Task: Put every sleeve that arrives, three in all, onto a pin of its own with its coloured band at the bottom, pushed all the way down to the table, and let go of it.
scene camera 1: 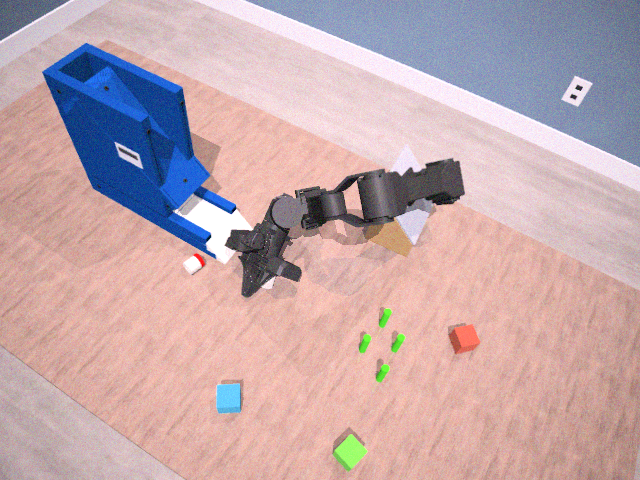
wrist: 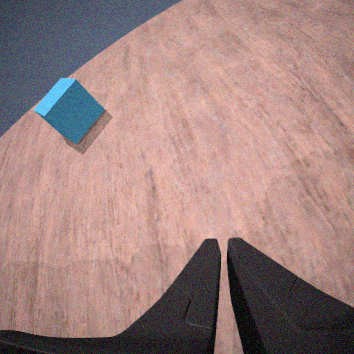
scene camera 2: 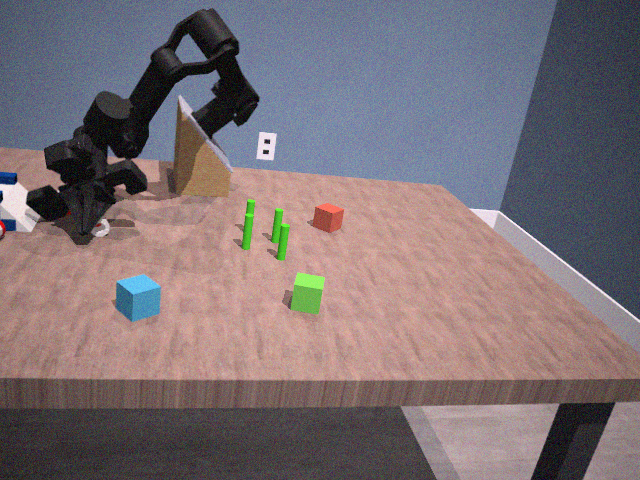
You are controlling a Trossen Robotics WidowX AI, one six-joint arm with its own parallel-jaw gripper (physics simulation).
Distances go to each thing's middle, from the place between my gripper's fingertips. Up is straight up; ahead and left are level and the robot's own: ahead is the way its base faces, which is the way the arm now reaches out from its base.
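The red cube (scene camera 2: 327,217) is 41 cm to the left of my hand and 19 cm behind it. I find the green cube (scene camera 2: 307,293) 33 cm to the left of my hand, and 13 cm ahead of it. As for the blue cube (scene camera 2: 138,297), my hand is 18 cm short of it and 11 cm to the right of it.
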